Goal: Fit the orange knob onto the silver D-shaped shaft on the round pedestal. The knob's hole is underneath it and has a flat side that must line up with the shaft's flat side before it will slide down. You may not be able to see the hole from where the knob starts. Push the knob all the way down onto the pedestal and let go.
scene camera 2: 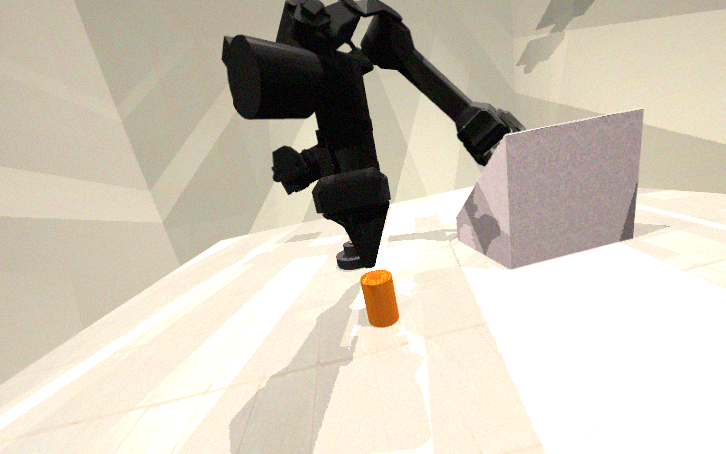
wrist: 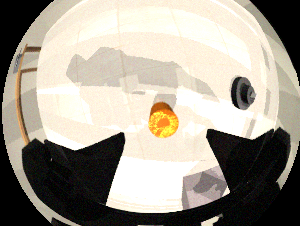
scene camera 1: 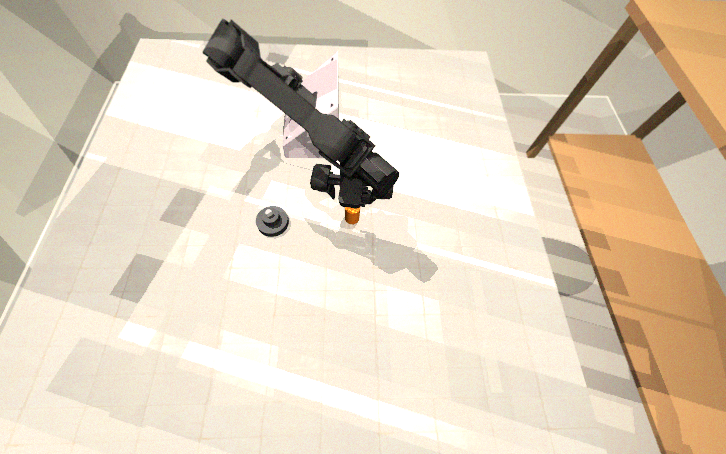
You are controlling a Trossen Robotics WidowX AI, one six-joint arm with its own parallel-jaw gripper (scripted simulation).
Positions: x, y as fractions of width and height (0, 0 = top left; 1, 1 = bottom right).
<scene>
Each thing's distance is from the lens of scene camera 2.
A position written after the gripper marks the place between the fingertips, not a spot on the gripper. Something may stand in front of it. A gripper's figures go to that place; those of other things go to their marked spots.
gripper (scene camera 2: 0.51, 0.56): 30 cm
orange knob (scene camera 2: 0.52, 0.64): 30 cm
</scene>
